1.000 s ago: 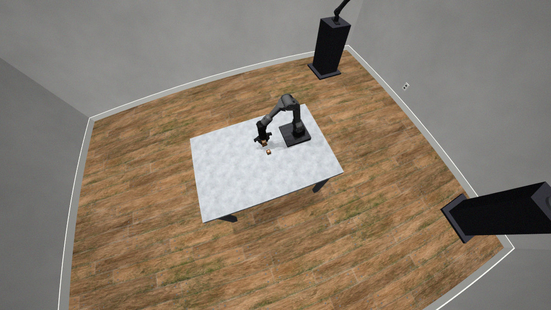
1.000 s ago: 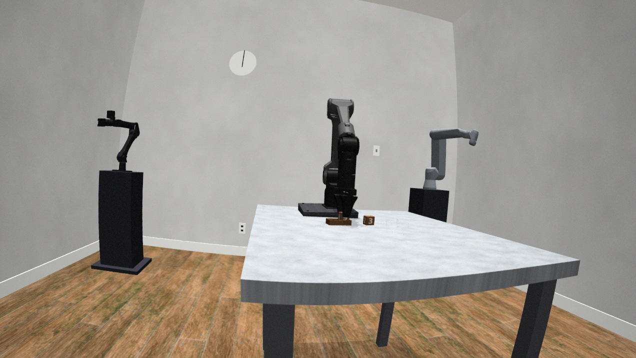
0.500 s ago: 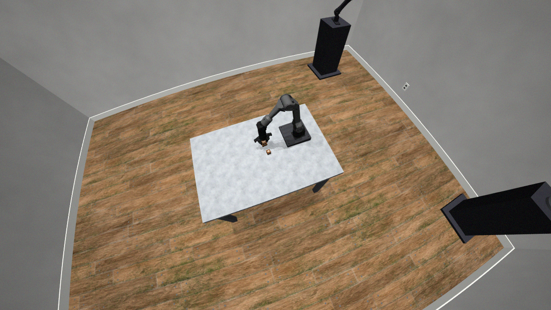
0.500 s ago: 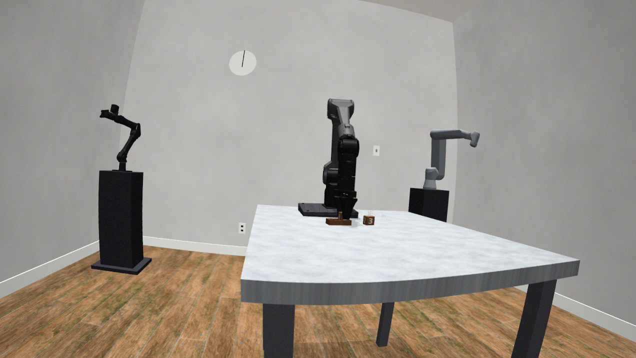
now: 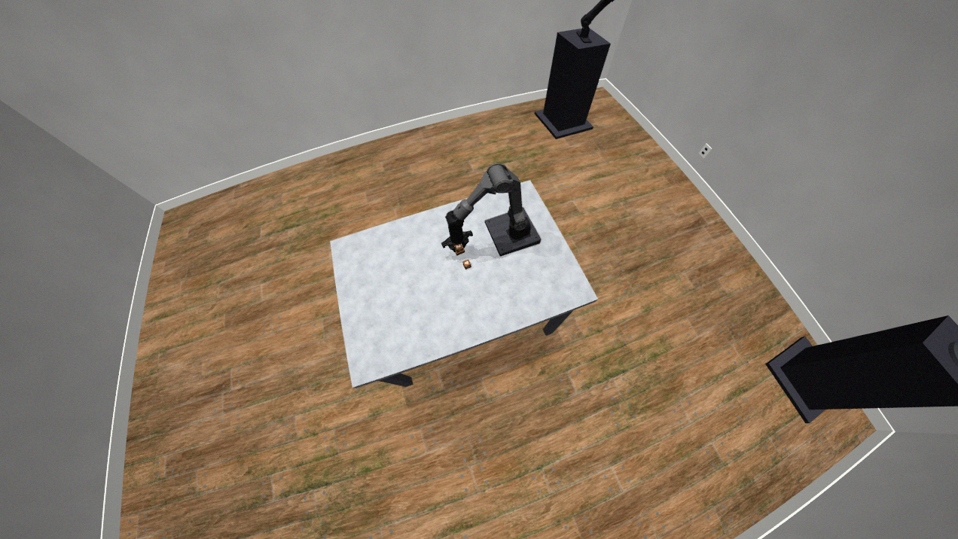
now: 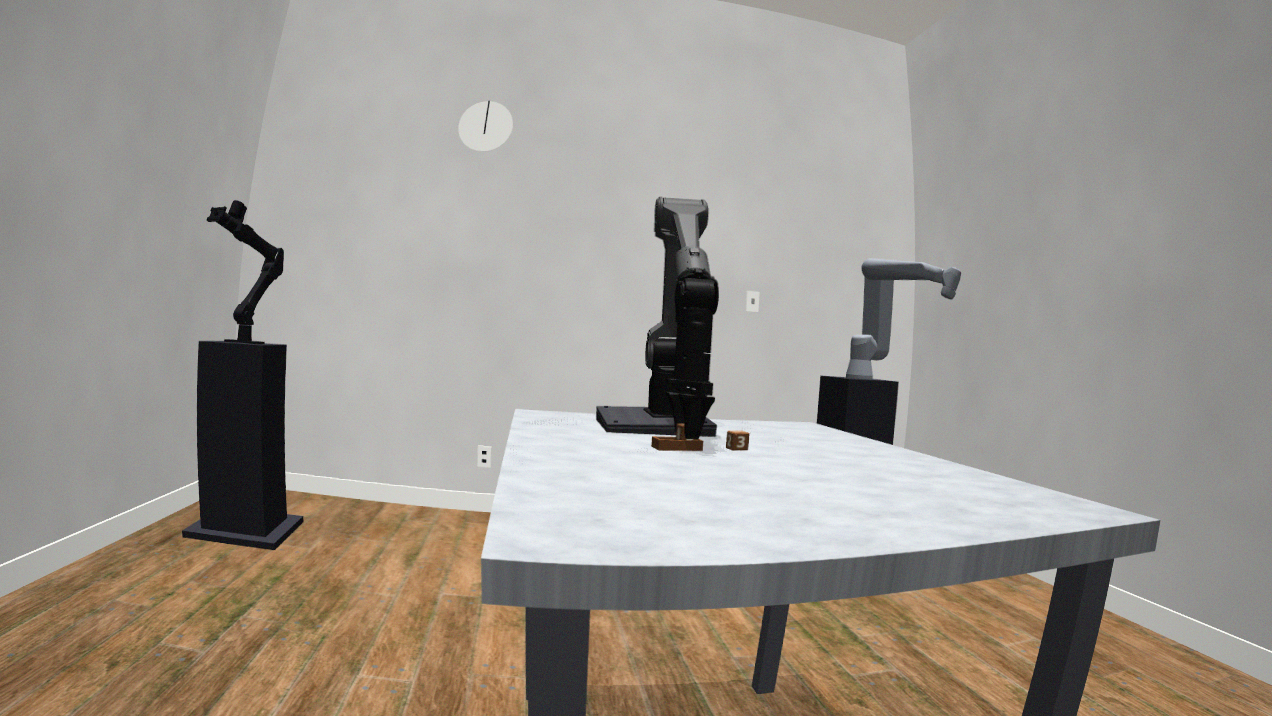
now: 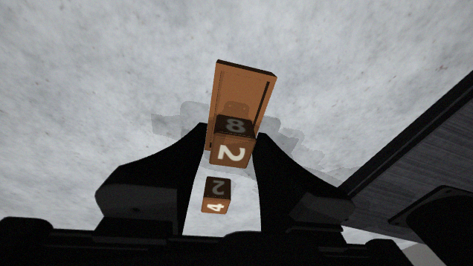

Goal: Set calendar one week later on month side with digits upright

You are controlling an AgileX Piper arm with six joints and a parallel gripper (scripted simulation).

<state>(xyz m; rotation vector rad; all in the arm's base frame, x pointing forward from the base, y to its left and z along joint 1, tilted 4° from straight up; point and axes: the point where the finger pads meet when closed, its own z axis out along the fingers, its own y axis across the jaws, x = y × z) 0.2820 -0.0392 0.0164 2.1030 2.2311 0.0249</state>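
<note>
Right now the tray is 2 cm to the right of my hand and 2 cm below it. The rest, counted from my hand: brown cube 9 cm to the left, 1 cm below, 1 cm behind.
</note>
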